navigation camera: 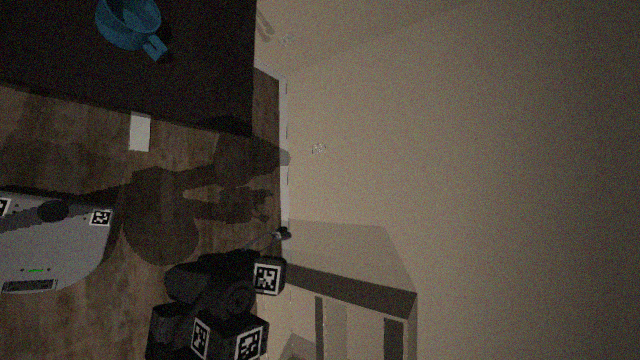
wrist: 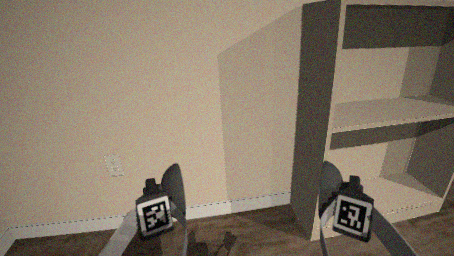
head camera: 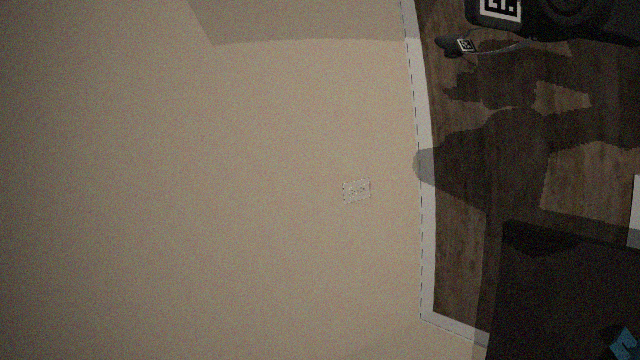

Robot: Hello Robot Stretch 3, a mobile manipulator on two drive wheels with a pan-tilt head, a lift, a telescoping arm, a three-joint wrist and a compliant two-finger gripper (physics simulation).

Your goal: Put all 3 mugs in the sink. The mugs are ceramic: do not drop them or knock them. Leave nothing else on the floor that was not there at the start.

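Where they show: gripper, fingertip midpoint: (navigation camera: 284,256) (head camera: 442,2); robot's base, origin of the base link: (navigation camera: 53,210).
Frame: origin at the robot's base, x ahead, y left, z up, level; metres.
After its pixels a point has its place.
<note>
A blue mug (head camera: 624,345) @[x 0.388, y -0.046, z 0.749 m] (navigation camera: 117,30) @[x 0.361, y 0.012, z 0.775 m] rests on the dark table (head camera: 555,300) @[x 0.401, y -0.199, z 0.720 m] (navigation camera: 205,65) @[x 0.445, y -0.165, z 0.720 m]; part of it is cut off at the edge of the head and navigation views. Its handle points toward the near table edge and the wall corner in the navigation view. The other mugs and the sink do not show. My gripper (wrist: 249,182) @[x -0.020, y -0.398, z 0.882 m] is open and empty, its two fingers wide apart in front of the wall and the shelf unit's side. In the head and navigation views one fingertip shows beside the wall's skirting, apart from the table and mug; the other finger is hidden.
A shelf unit (navigation camera: 350,294) @[x -0.300, y -1.155, z 0.730 m] (wrist: 315,110) stands against the wall, close to my gripper on the right of the wrist view. My base (navigation camera: 60,255) @[x -0.142, y -0.049, z 0.159 m] is at the left of the navigation view. A pale table foot (navigation camera: 139,132) sticks out below the table. The wall carries an outlet (head camera: 356,190) @[x 0.629, y -1.149, z 0.402 m] (wrist: 114,165).
</note>
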